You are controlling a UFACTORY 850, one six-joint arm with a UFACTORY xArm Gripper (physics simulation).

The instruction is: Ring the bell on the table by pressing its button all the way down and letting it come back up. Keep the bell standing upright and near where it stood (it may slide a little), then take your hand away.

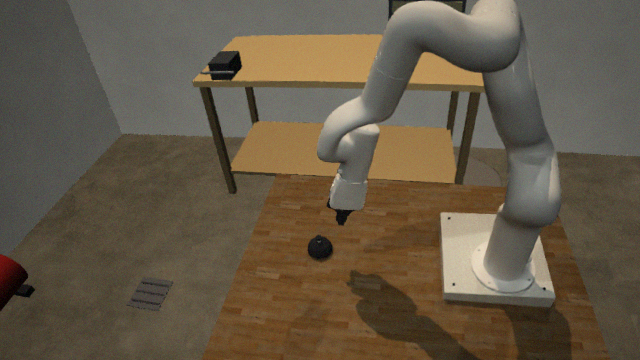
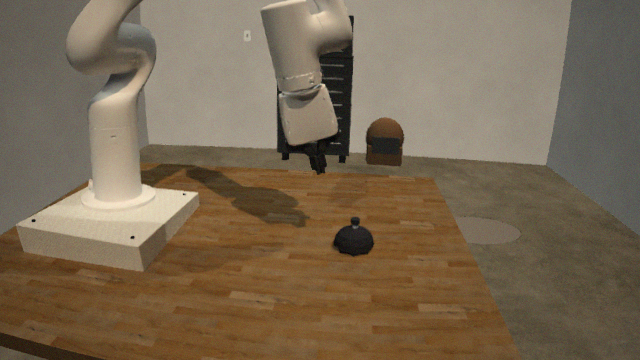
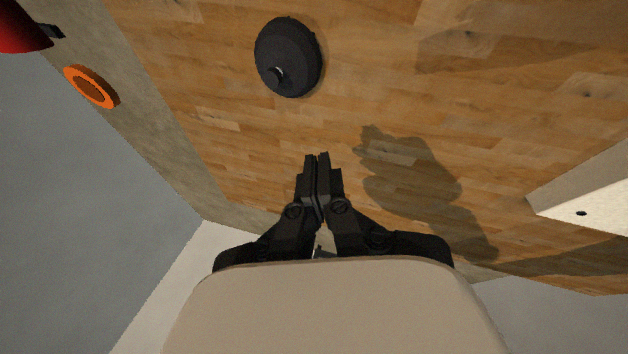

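Note:
A black dome-shaped bell (image 1: 320,248) (image 2: 354,241) (image 3: 295,50) stands upright on the wooden table (image 1: 280,320) (image 2: 350,305) (image 3: 390,100). Its small button (image 2: 355,221) (image 3: 274,76) sticks up from the top and stands raised. My gripper (image 1: 341,223) (image 2: 320,172) (image 3: 320,168) is shut and empty. It hangs in the air above the table, higher than the bell and off to one side of it, with its fingers pointing down at a slant. The fingertips are apart from the bell.
The arm's white base plate (image 1: 462,270) (image 2: 80,250) (image 3: 600,205) sits on the table, well to one side of the bell. A workbench (image 1: 300,60) with a black box (image 1: 224,65) stands behind the table. A dark tool cabinet (image 2: 342,120) stands by the wall.

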